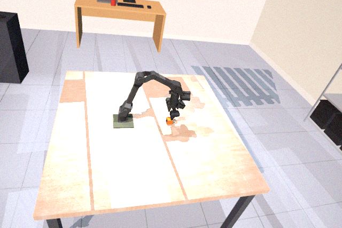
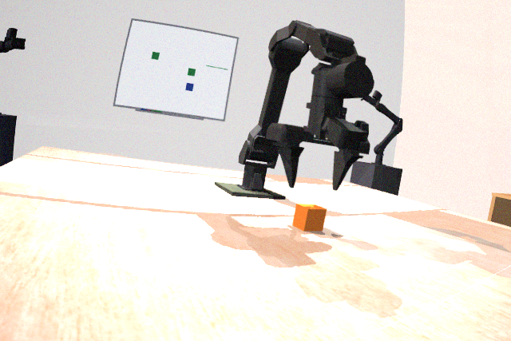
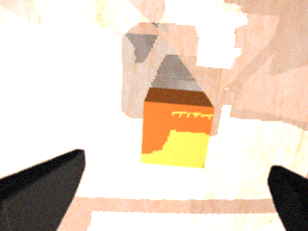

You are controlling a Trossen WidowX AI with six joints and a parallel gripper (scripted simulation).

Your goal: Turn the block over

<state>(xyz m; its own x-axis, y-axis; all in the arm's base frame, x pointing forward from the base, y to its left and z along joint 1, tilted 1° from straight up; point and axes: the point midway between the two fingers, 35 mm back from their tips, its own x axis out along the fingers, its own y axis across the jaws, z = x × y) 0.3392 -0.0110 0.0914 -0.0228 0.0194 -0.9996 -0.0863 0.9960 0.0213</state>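
Right now the block is 5 cm below my gripper tip and 1 cm behind it.
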